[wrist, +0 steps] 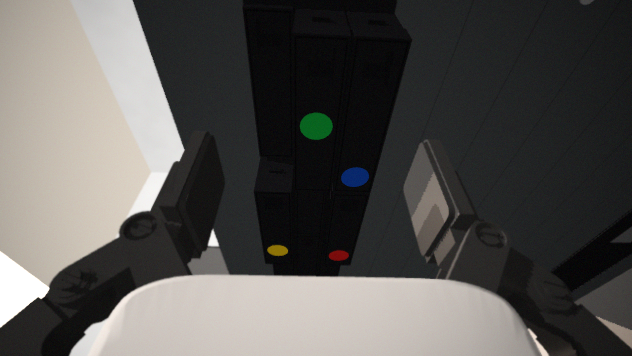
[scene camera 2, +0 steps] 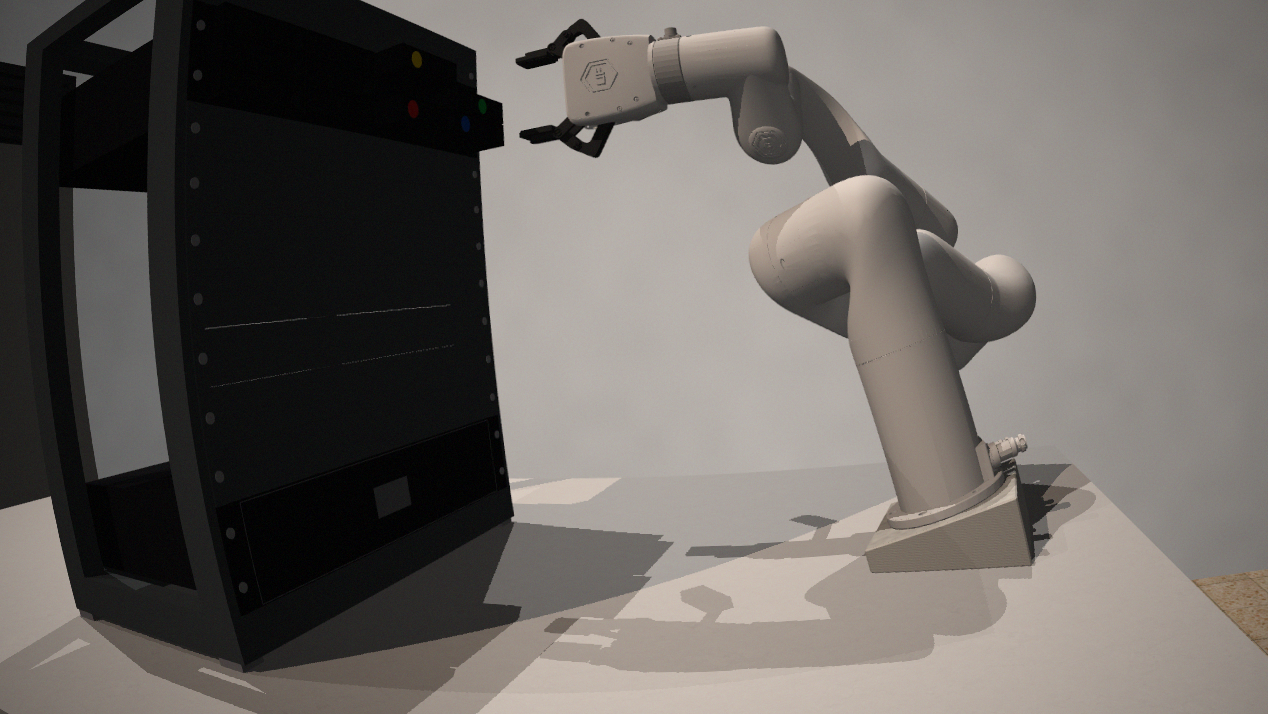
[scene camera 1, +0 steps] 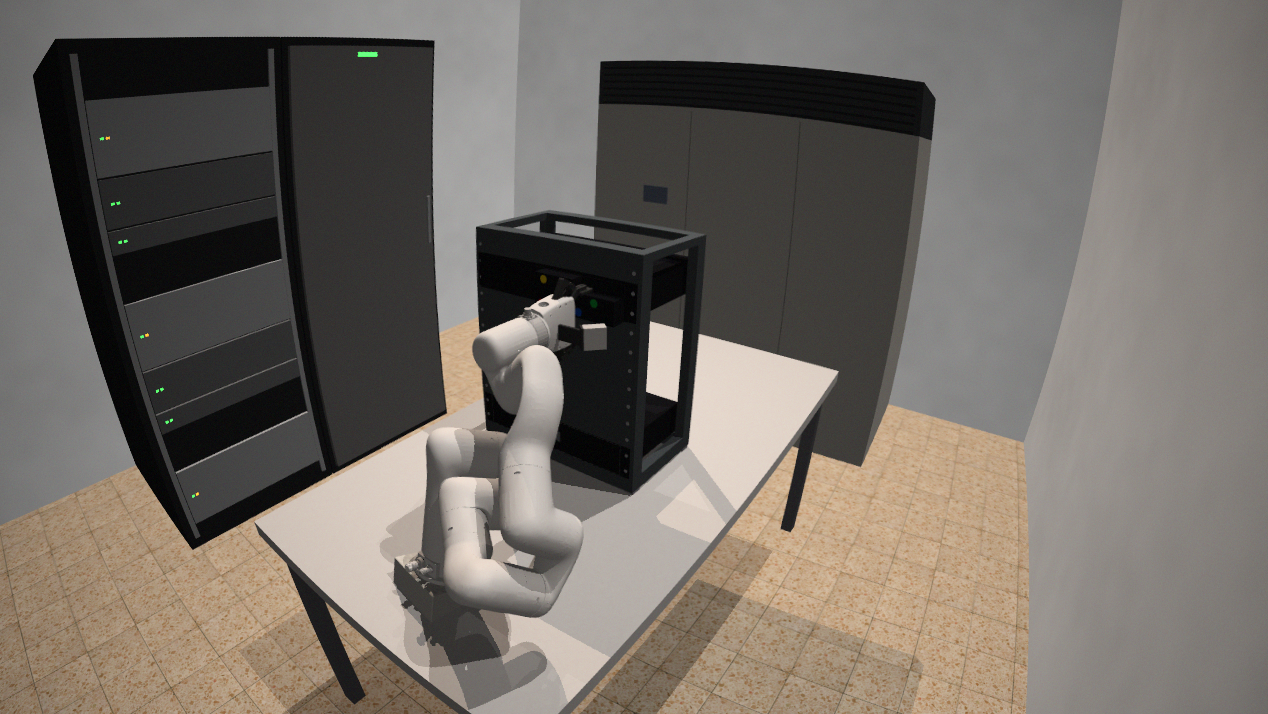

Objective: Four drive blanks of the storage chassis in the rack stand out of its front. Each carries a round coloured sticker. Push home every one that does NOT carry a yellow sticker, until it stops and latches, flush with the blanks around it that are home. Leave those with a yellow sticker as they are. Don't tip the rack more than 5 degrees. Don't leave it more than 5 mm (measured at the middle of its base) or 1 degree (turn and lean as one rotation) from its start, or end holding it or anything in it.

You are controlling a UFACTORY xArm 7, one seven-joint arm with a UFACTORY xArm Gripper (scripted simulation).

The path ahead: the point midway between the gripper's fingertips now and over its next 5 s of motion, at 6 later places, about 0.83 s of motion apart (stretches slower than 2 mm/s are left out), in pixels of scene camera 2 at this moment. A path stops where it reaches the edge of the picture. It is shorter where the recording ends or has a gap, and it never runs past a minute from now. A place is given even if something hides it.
The gripper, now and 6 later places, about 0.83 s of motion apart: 522,99; 512,101; 488,101; 460,108; 433,113; 423,117; 413,119
